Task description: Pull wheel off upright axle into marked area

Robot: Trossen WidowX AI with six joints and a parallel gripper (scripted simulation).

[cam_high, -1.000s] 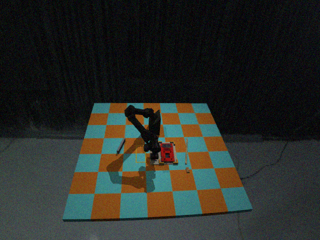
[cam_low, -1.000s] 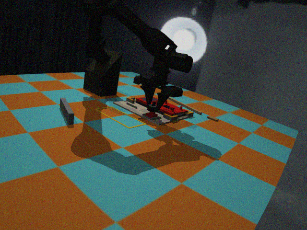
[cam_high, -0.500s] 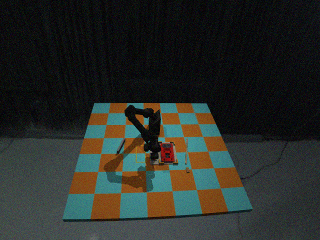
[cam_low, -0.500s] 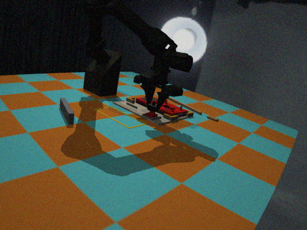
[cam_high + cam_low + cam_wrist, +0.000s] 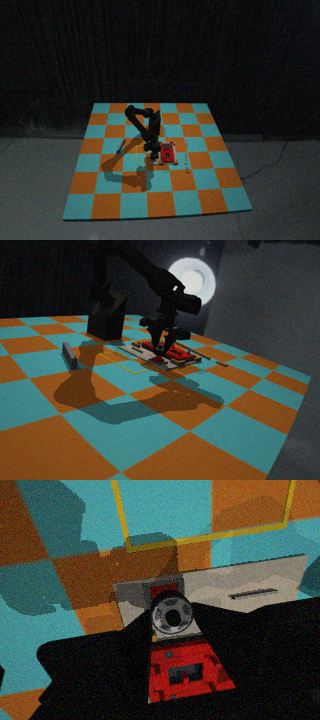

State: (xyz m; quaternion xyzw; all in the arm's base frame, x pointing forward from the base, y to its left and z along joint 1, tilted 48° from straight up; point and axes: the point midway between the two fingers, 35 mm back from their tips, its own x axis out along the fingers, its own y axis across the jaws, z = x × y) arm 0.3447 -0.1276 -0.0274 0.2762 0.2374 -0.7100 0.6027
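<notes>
The axle is 10 mm below my gripper tip. Also, from my gripper tip: wheel: right at my gripper tip; small wooden block: 250 mm to the left, 150 mm ahead, 40 mm below; grey fixture plate: 100 mm to the left, 40 mm behind, 30 mm below.
</notes>
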